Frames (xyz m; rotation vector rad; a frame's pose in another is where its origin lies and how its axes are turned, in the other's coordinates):
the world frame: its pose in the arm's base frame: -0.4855 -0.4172 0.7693 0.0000 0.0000 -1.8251
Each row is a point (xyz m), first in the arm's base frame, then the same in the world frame.
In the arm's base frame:
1: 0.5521 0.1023 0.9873
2: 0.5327 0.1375 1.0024
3: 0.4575 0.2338 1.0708
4: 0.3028 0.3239 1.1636
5: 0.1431 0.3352 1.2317
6: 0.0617 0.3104 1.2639
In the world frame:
1: -0.7638 0.8735 0.2180
2: -0.7930 0.8459 0.2331
3: -0.8673 0.7489 0.3015
4: -0.9156 0.5765 0.3943
5: -0.8863 0.4191 0.4624
6: -0.8419 0.3466 0.4946

